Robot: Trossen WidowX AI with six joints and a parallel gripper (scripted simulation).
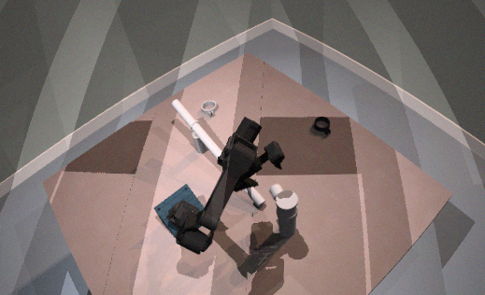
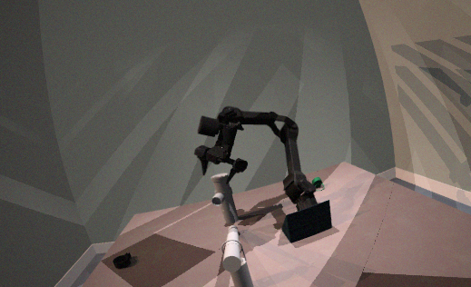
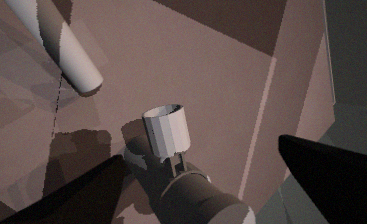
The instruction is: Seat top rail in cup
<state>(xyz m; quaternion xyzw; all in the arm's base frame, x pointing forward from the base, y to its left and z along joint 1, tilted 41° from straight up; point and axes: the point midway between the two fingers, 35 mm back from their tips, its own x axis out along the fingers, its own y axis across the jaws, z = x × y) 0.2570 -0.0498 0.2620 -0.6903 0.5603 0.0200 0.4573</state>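
My gripper tip is now 30 mm to the left of the rail-end cup and 80 mm above it.
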